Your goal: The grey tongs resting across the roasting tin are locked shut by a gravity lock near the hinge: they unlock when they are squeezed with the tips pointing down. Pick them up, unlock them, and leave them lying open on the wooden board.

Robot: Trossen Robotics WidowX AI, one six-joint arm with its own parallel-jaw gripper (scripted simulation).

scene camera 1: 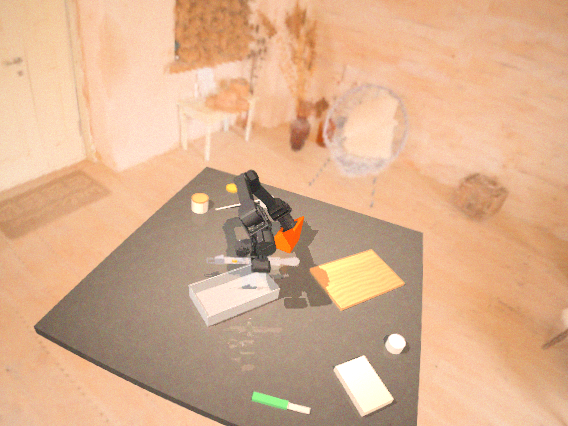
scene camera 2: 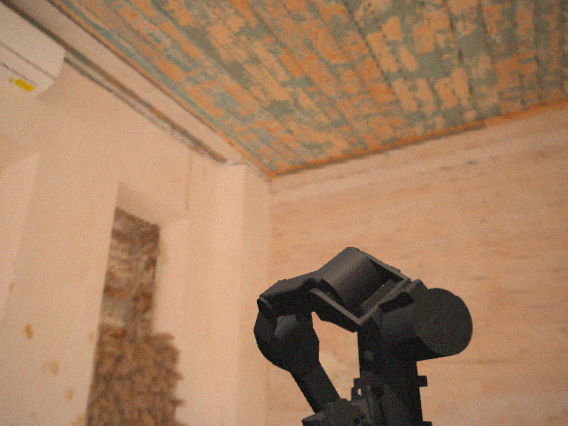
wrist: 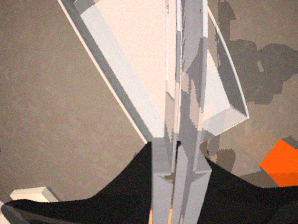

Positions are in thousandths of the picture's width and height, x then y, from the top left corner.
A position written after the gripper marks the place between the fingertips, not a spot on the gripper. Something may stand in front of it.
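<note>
The gripper (scene camera 1: 453, 633) is visible, and the wrist view (wrist: 552, 658) shows it too. A roasting tin (scene camera 1: 390, 698) can also be seen, with the tin appearing again in the wrist view (wrist: 435, 230). The scene includes a wooden board (scene camera 1: 626, 656) too.
</note>
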